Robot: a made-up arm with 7 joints. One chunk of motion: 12 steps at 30 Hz.
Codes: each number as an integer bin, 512 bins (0 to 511) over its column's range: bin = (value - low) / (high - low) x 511, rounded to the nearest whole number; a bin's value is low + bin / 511 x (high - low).
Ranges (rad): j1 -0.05..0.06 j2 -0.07..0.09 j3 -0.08..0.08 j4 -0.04..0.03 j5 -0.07..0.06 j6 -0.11..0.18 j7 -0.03..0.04
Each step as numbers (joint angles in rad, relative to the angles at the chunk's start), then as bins.
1 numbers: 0.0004 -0.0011 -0.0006 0.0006 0.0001 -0.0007 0.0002
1 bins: 234 220 254 296 276 193 220
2 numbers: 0.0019 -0.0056 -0.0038 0.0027 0.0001 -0.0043 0.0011
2 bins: 241 206 243 312 276 186 227
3 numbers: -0.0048 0.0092 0.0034 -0.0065 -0.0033 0.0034 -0.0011
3 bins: 210 253 266 245 262 200 211
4 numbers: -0.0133 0.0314 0.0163 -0.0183 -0.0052 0.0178 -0.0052
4 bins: 170 324 308 158 255 225 181
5 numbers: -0.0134 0.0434 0.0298 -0.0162 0.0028 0.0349 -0.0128
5 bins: 170 362 351 174 286 255 126
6 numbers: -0.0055 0.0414 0.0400 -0.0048 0.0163 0.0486 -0.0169
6 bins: 207 356 383 257 339 279 96
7 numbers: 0.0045 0.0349 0.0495 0.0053 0.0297 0.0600 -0.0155
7 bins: 253 335 414 331 392 300 106
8 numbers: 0.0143 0.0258 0.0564 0.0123 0.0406 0.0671 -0.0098
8 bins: 299 306 436 382 435 312 147
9 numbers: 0.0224 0.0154 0.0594 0.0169 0.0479 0.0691 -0.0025
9 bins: 336 273 445 415 463 316 201
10 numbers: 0.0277 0.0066 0.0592 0.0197 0.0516 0.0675 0.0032
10 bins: 361 245 445 436 478 313 242
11 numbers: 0.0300 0.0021 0.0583 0.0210 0.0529 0.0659 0.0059
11 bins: 372 230 442 445 483 310 262
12 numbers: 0.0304 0.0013 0.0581 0.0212 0.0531 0.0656 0.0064
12 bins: 373 228 441 447 484 309 266
